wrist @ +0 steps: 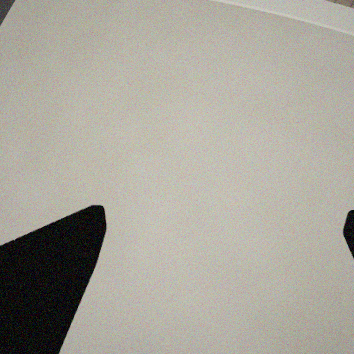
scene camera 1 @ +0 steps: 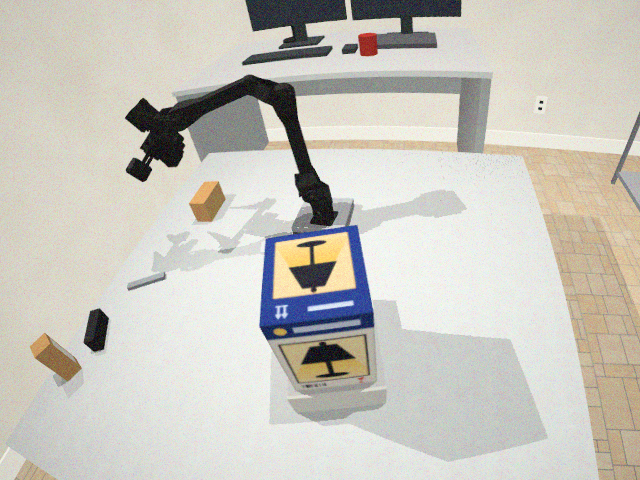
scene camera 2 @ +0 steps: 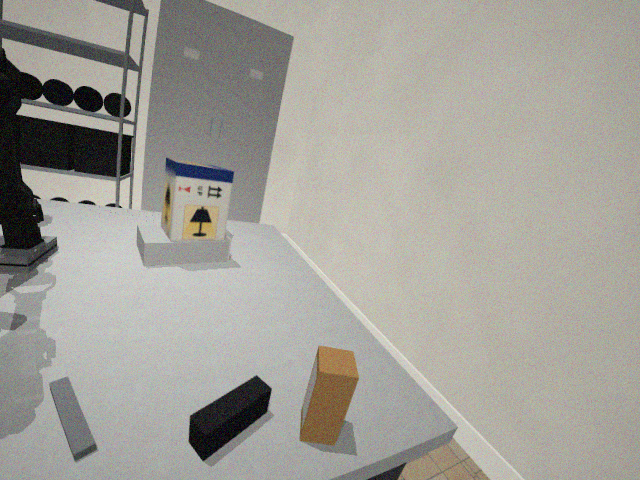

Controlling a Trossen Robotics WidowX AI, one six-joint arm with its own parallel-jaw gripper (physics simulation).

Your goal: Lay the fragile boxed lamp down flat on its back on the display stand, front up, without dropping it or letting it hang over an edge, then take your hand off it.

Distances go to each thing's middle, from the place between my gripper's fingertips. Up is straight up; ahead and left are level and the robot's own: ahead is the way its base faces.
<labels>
My hand is 290 mm above the grey bar [scene camera 2: 81, 442], 220 mm short of it and 20 mm to the right of it. Round my hand: grey display stand [scene camera 2: 155, 248] (640 mm to the left, 260 mm below, 260 mm ahead); then black block [scene camera 2: 213, 426] (430 mm ahead, 280 mm below).
</labels>
